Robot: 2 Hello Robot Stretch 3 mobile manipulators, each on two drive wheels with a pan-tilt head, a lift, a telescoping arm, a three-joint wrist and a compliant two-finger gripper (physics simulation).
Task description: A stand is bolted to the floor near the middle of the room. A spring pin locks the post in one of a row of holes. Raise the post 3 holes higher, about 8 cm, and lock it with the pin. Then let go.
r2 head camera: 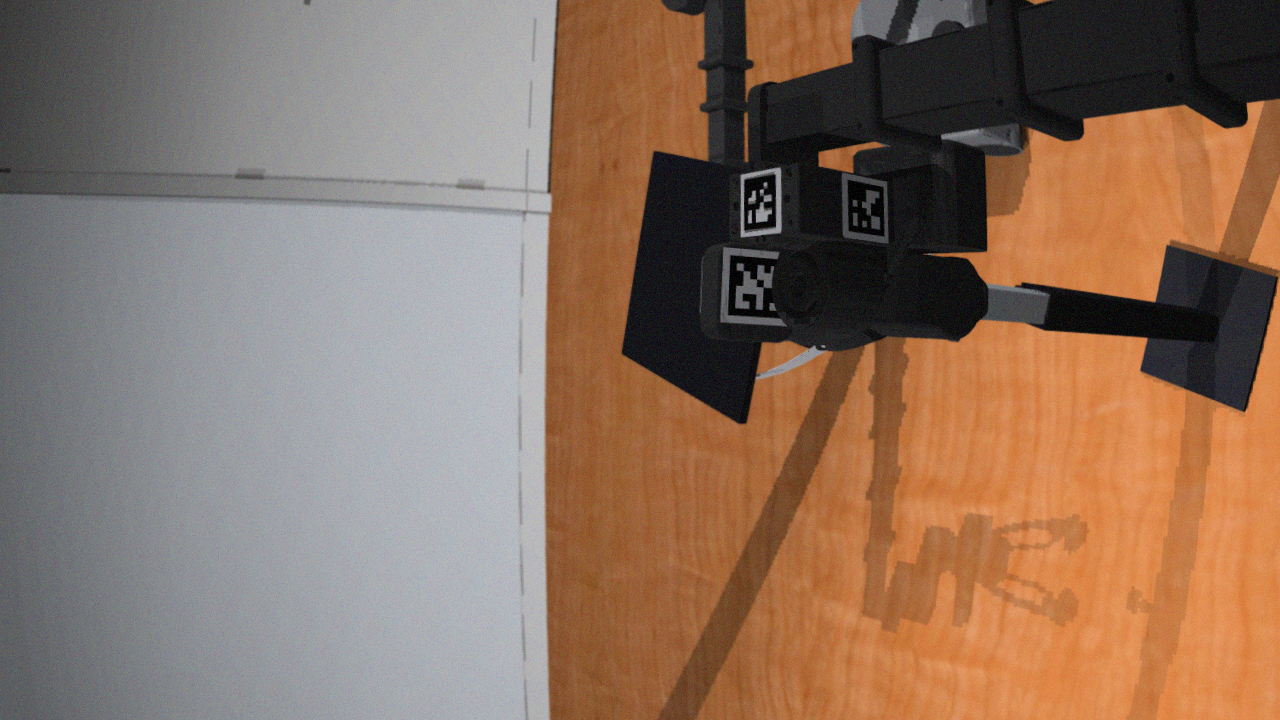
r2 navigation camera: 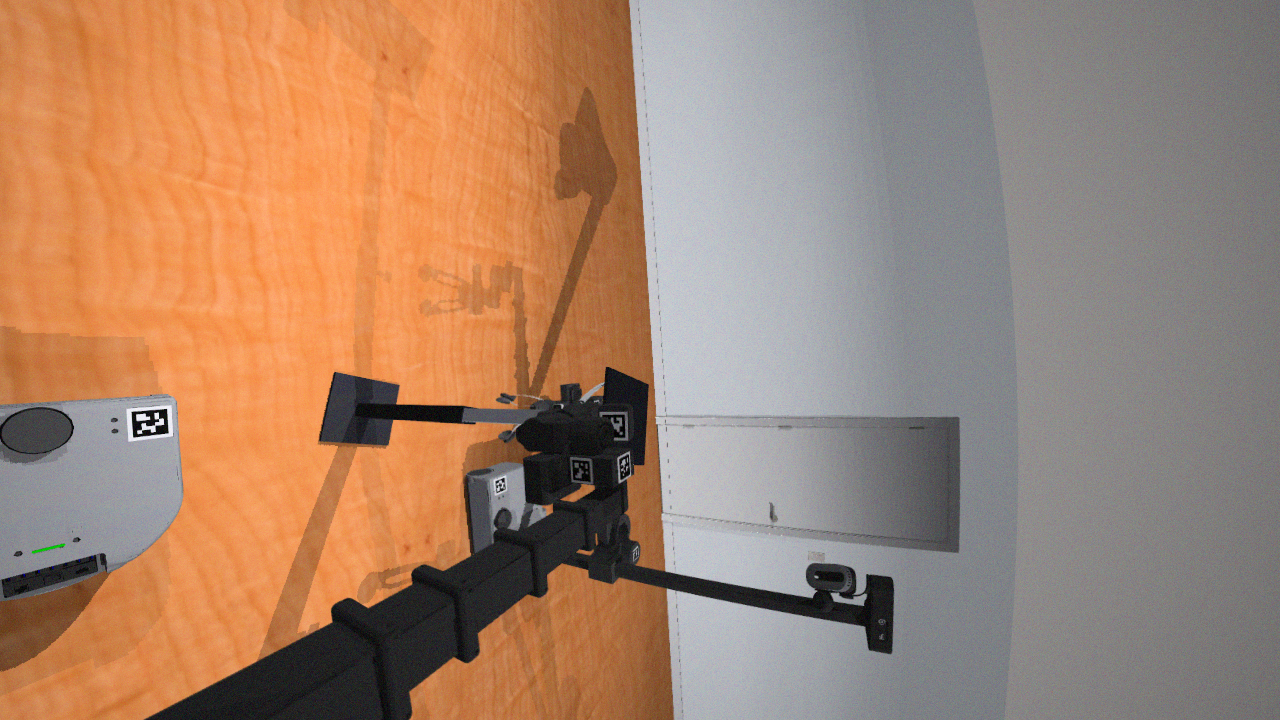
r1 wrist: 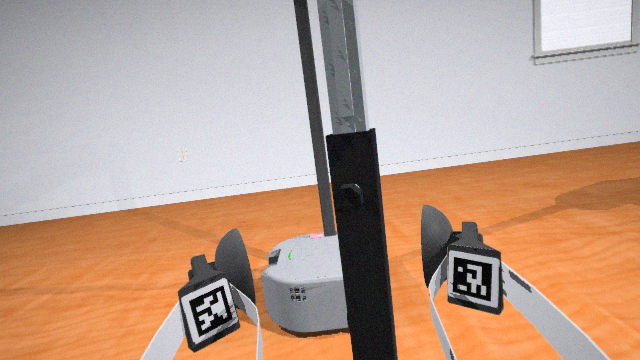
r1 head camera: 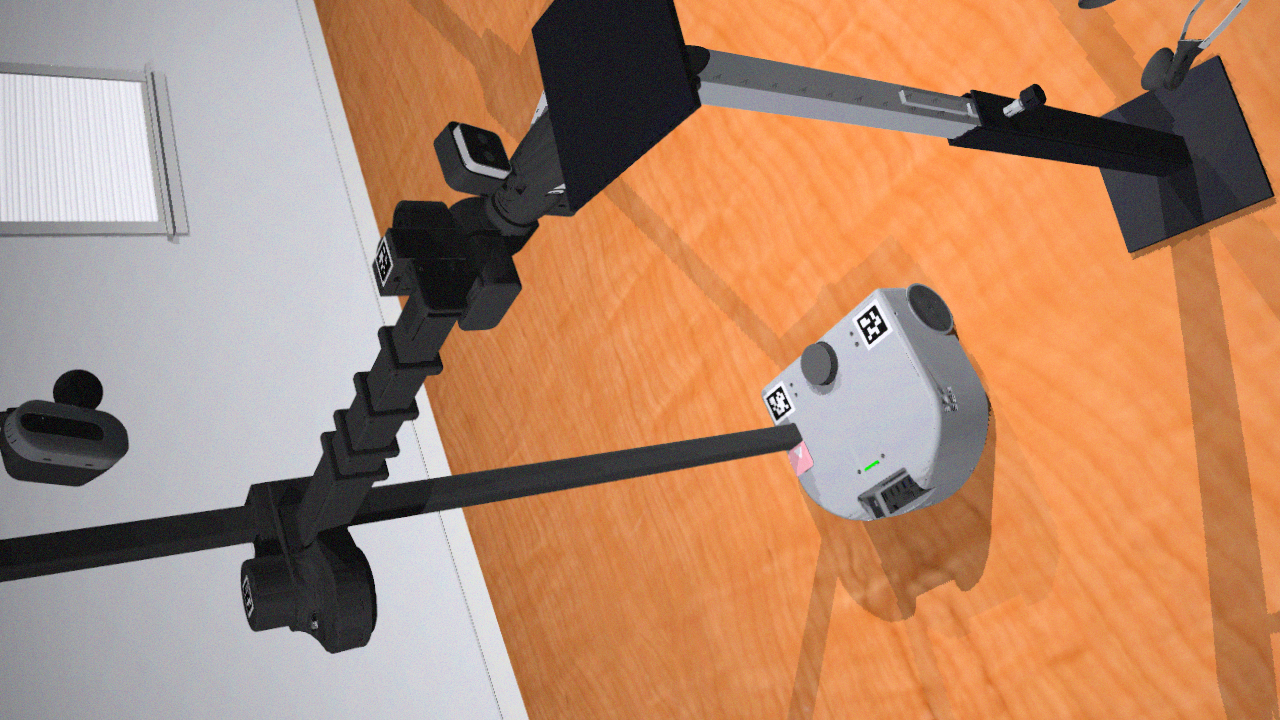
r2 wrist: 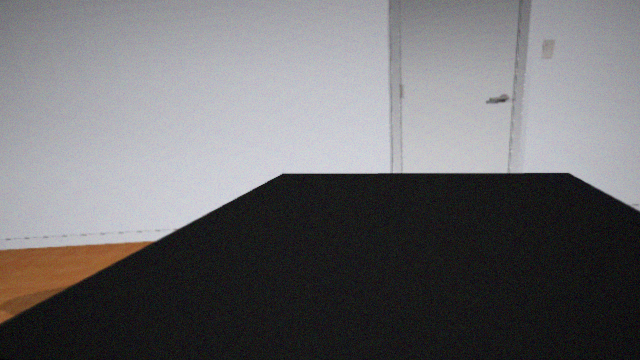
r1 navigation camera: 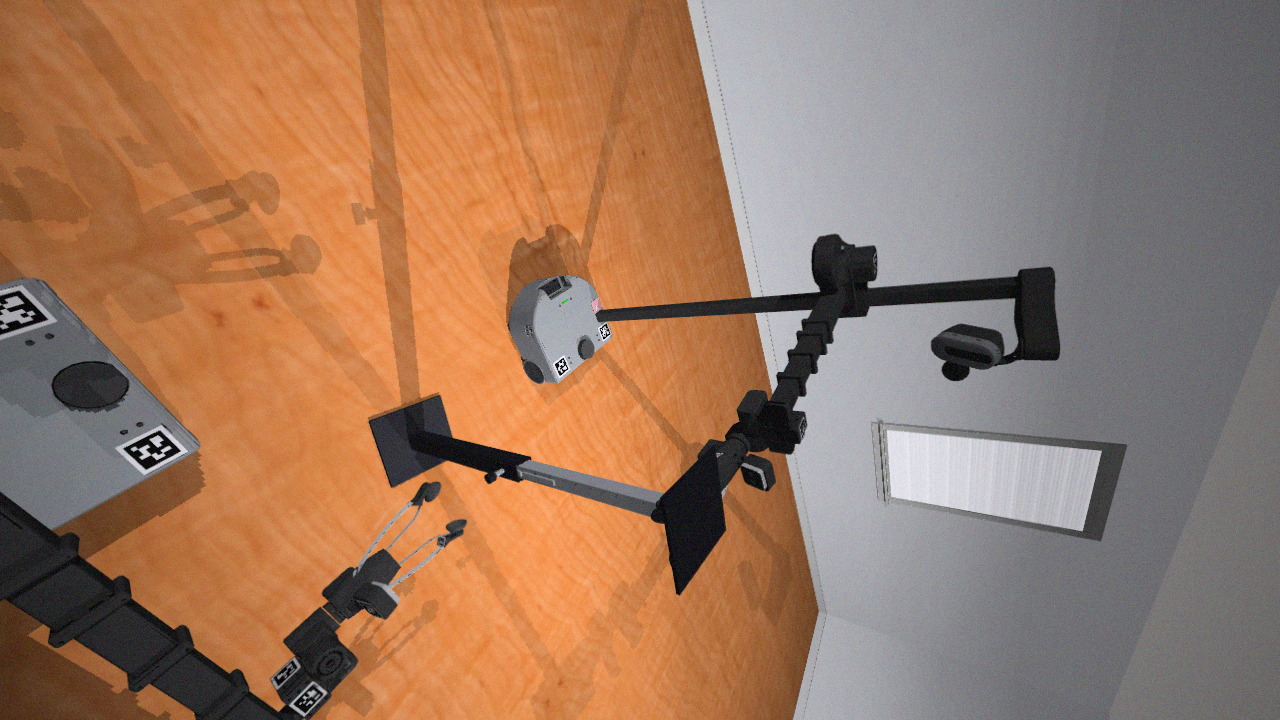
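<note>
The stand's grey post (r1 head camera: 832, 98) (r1 navigation camera: 590, 488) (r1 wrist: 345, 65) rises from the black sleeve (r1 head camera: 1083, 134) (r1 navigation camera: 469, 454) (r1 wrist: 362, 240) to a dark top plate (r1 head camera: 617, 98) (r1 navigation camera: 696, 528) (r2 head camera: 680, 295) (r2 wrist: 350, 260). The pin's black knob (r1 head camera: 1032, 96) (r1 navigation camera: 492, 475) (r1 wrist: 351, 194) sticks out near the sleeve's top; whether the pin sits in a hole cannot be told. The r1 gripper (r1 wrist: 336, 255) (r1 navigation camera: 441, 511) is open and empty, its fingertips apart from the stand and below knob height in the r1 wrist view. The r2 gripper is at the plate's underside; its fingertips are hidden by plate and wrist.
The r2 base (r1 head camera: 877, 411) (r1 navigation camera: 559, 326) (r1 wrist: 305, 290) stands behind the stand from r1, with its mast (r1 head camera: 581, 465) (r1 wrist: 312, 110) upright. The r2 arm (r2 head camera: 948, 80) (r2 navigation camera: 447, 591) reaches to the top plate. The stand's square foot (r1 head camera: 1230, 152) (r1 navigation camera: 393, 447) (r2 head camera: 1244, 358) is on the floor. Walls stand beyond.
</note>
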